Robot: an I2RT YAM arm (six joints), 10 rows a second.
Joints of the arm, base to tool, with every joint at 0 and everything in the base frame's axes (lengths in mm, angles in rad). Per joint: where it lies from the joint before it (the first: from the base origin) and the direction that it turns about. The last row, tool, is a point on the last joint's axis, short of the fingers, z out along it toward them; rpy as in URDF.
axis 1: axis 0 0 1 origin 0 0 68
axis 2: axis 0 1 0 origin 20 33.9 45.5
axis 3: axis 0 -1 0 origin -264 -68.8 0
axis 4: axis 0 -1 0 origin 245 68.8 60
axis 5: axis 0 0 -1 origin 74 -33.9 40.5
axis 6: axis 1 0 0 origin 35.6 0 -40.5
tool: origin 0 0 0 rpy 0 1.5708 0
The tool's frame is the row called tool.
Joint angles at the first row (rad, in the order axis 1, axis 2, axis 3, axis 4, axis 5, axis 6):
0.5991, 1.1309, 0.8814, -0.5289, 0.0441, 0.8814
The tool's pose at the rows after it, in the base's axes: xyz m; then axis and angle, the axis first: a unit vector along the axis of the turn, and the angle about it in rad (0 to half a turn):
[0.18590 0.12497 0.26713 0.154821 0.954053 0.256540 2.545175]
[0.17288 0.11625 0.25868 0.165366 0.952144 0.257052 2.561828]
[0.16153 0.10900 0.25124 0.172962 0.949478 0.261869 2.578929]
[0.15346 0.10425 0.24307 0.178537 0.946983 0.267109 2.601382]
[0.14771 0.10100 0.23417 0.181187 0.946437 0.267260 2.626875]
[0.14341 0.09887 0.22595 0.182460 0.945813 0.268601 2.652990]
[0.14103 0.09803 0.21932 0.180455 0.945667 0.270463 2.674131]
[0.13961 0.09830 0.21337 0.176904 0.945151 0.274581 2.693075]
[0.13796 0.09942 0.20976 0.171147 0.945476 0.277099 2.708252]
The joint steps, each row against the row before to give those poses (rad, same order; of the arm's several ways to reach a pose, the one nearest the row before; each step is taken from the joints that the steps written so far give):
0.0000, -0.0561, -0.0508, -0.0133, 0.0015, 0.0206
0.0000, -0.0648, -0.0606, -0.0157, -0.0038, 0.0240
0.0000, -0.0595, -0.0526, -0.0122, -0.0119, 0.0214
0.0000, -0.0413, -0.0454, -0.0039, -0.0175, 0.0194
0.0000, -0.0252, -0.0389, -0.0034, -0.0156, 0.0119
0.0000, -0.0167, -0.0336, 0.0012, -0.0187, 0.0099
0.0000, -0.0065, -0.0252, 0.0072, -0.0184, 0.0026
0.0019, -0.0008, -0.0221, 0.0149, -0.0194, 0.0020
0.0084, 0.0004, -0.0126, 0.0068, -0.0122, 0.0007

